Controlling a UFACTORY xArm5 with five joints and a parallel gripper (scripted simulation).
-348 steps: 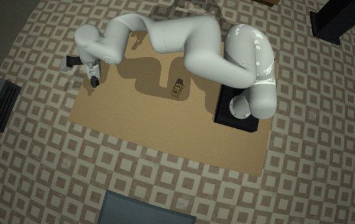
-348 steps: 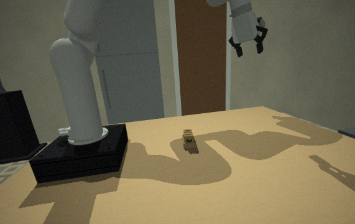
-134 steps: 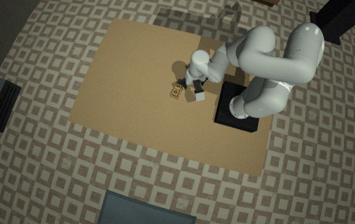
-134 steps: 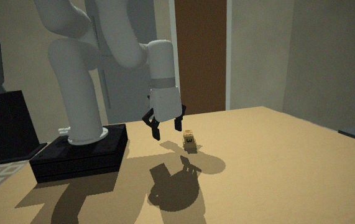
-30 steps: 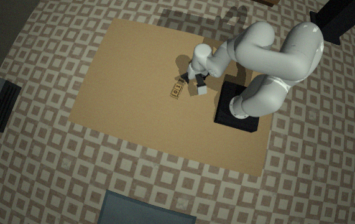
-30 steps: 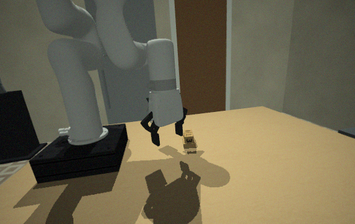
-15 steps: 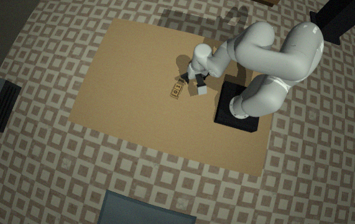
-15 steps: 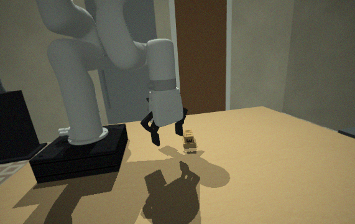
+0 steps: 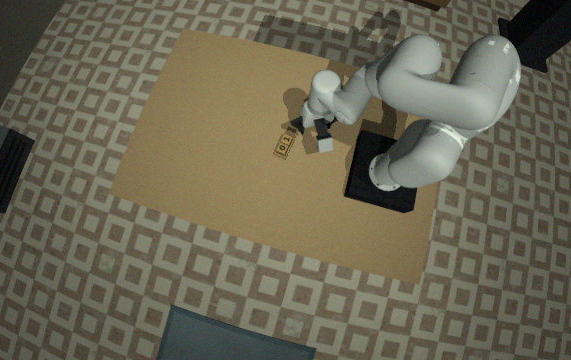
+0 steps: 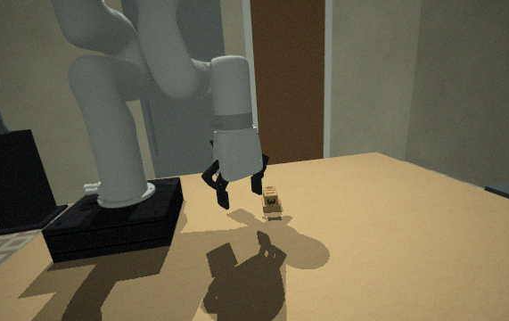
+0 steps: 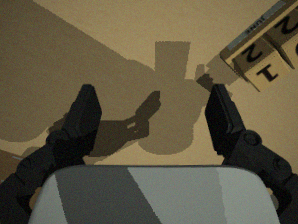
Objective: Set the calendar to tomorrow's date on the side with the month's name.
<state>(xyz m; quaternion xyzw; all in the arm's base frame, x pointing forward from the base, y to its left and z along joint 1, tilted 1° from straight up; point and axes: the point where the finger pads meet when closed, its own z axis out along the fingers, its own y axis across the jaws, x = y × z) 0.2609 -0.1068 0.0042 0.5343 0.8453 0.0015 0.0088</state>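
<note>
Right now the wooden date cube is 80 mm ahead of my hand, 50 mm to the left of it and 50 mm below it. Also, from my hand: wooden calendar tray 90 mm ahead, 70 mm to the left, 60 mm below.
</note>
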